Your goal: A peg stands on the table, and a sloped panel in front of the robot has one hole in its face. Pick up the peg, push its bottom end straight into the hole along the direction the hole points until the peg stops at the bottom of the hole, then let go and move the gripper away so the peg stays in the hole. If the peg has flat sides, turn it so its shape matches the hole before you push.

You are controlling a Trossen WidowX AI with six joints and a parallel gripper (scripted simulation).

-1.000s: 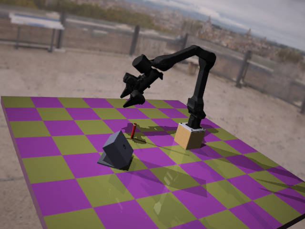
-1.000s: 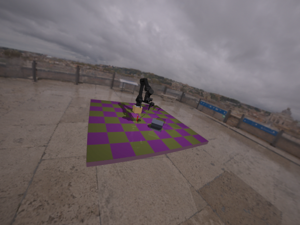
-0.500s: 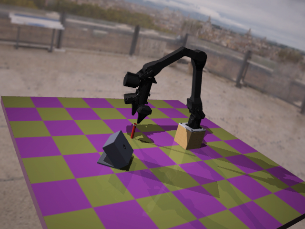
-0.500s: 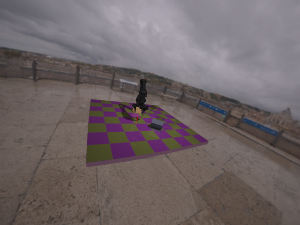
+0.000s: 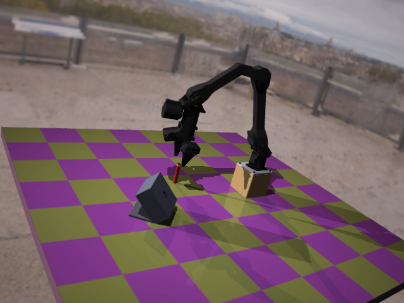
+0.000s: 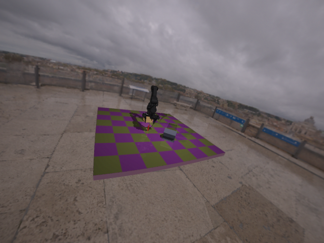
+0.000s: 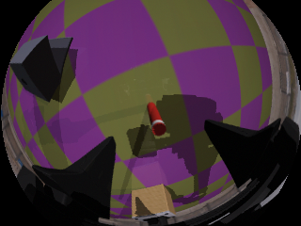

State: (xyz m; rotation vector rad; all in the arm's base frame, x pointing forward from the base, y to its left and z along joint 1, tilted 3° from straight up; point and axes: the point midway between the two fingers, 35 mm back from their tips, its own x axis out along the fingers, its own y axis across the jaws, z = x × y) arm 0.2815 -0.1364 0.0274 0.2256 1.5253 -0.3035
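My gripper tip is 30 mm above the red peg. From my gripper tip the other things lie so: sloped panel 200 mm ahead, 160 mm to the left, 40 mm below.
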